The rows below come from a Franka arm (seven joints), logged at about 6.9 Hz.
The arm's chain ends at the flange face. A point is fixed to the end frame.
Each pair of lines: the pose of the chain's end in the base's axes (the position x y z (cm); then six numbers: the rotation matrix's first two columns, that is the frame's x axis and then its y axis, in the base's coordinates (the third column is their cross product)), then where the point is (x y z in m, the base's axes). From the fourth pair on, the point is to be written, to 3 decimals.
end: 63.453 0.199 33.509 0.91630 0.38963 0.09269 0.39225 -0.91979 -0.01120
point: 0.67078 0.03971 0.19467
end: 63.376 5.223 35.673 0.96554 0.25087 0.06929 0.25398 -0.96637 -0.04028
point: 0.67087 0.08741 0.21587
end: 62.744 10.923 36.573 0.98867 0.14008 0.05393 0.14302 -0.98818 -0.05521
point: 0.66582 0.14180 0.22459
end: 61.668 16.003 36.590 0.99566 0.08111 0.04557 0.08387 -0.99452 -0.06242
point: 0.656 0.191 0.225
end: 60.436 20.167 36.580 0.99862 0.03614 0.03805 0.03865 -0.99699 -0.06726
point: 0.644 0.232 0.224
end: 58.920 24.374 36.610 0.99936 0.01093 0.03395 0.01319 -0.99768 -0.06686
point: 0.629 0.273 0.224
